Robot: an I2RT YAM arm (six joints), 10 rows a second.
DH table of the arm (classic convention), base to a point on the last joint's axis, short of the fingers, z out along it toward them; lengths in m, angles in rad. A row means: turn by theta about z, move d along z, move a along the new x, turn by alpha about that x. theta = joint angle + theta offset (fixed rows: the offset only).
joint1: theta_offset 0  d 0.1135  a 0.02  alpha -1.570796
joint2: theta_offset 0  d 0  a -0.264  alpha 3.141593
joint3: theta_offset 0.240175  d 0  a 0.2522  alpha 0
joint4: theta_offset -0.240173  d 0  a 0.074  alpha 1.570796
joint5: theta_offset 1.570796  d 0  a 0  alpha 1.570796
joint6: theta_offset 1.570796  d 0.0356  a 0  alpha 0
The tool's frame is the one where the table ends.
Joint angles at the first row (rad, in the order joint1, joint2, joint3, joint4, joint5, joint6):
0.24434, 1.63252, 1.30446, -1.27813, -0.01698, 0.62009
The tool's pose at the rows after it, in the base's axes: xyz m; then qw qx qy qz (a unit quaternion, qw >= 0):
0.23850, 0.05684, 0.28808, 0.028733, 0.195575, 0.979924, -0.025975
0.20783, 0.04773, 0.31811, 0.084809, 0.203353, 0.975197, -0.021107
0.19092, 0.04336, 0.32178, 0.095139, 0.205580, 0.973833, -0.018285
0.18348, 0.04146, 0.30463, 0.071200, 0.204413, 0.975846, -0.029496
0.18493, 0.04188, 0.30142, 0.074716, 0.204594, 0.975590, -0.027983
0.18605, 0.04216, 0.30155, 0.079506, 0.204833, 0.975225, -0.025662
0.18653, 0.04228, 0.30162, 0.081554, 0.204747, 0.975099, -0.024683
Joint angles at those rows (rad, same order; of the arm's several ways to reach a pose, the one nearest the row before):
0.24434, 1.45933, 1.30522, -1.38686, 0.07153, 0.63726
0.24434, 1.31399, 1.30444, -1.42613, 0.11158, 0.64794
0.24433, 1.24455, 1.27013, -1.44028, 0.11578, 0.65136
0.24395, 1.22280, 1.18925, -1.43417, 0.11502, 0.65099
0.24433, 1.22284, 1.17591, -1.41317, 0.11540, 0.65136
0.24433, 1.22281, 1.17588, -1.40248, 0.11540, 0.65137
0.24433, 1.22281, 1.17591, -1.39794, 0.11540, 0.65099

